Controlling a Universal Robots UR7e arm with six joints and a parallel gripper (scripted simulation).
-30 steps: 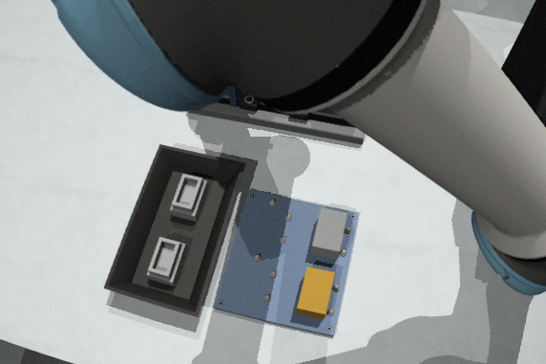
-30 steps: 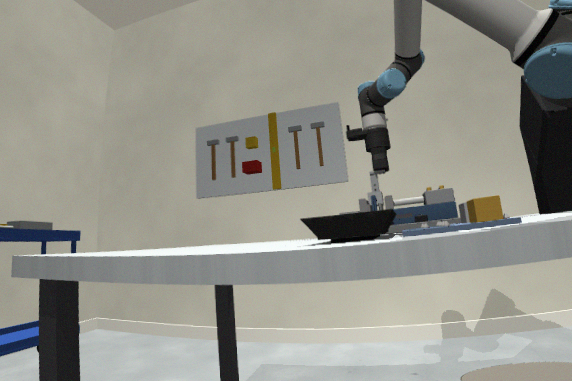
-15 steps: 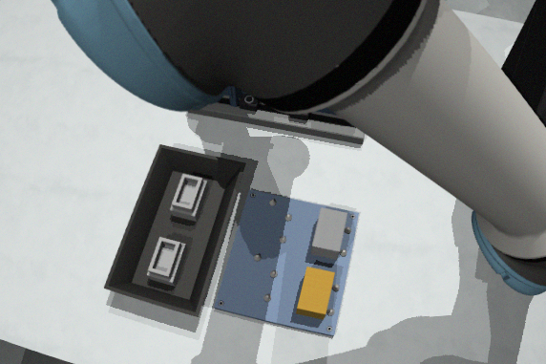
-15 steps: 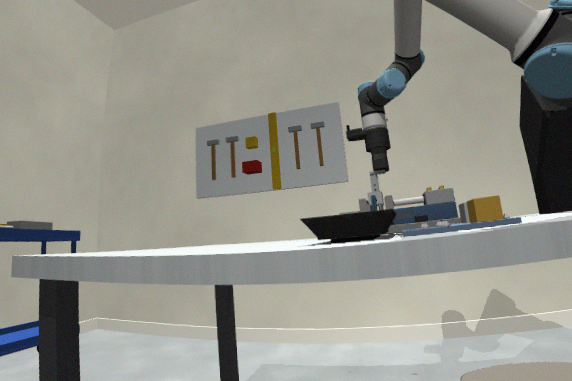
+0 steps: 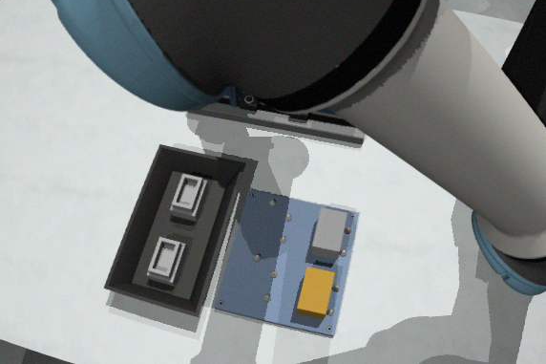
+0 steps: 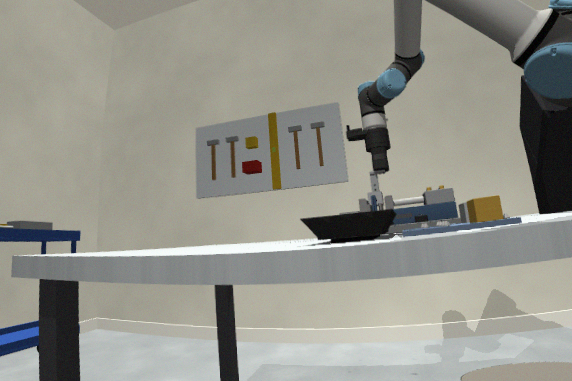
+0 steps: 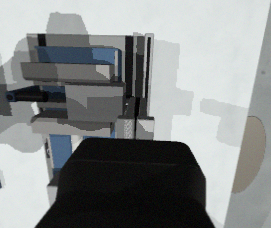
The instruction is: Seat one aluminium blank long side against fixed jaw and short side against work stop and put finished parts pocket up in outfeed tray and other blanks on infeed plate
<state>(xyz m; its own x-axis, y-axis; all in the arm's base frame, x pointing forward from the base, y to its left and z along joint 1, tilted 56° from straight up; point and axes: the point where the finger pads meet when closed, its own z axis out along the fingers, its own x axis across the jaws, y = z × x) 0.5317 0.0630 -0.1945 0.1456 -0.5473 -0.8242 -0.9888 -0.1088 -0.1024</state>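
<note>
Now: hand 10 cm above the blue base, 8 cm past it and 7 cm to the right of it. The rest, counted from my hand: brass blank (41 cm to the left, 25 cm behind, 11 cm below).
</note>
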